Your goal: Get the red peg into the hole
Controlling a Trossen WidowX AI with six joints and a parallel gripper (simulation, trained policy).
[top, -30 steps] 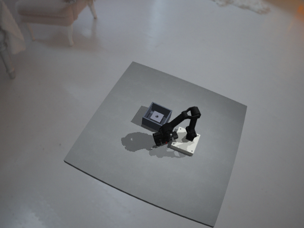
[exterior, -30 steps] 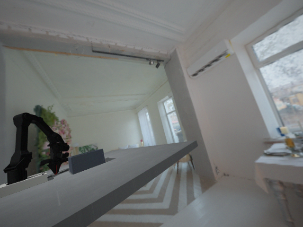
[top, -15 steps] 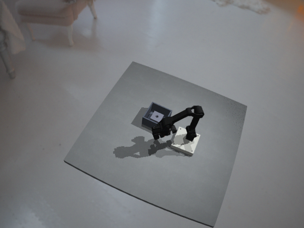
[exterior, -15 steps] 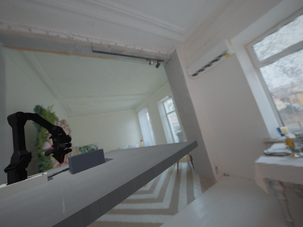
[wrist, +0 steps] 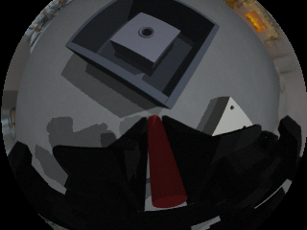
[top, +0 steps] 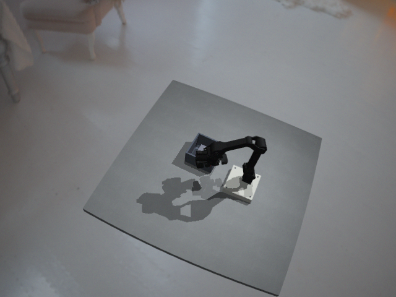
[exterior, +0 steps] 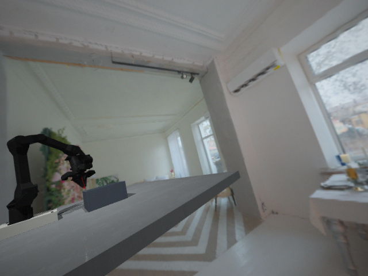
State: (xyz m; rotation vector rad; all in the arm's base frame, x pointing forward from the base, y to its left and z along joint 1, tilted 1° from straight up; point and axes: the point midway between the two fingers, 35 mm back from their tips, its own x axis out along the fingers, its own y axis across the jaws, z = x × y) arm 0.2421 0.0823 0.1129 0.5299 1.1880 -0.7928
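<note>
Now: the plate 110 mm to the right of my gripper tip, 80 mm ahead of it and 70 mm below it. Also, from my gripper tip: red peg 30 mm above, 10 mm to the left, 10 mm behind; then dark grey box 110 mm to the right, 90 mm below, 80 mm ahead.
</note>
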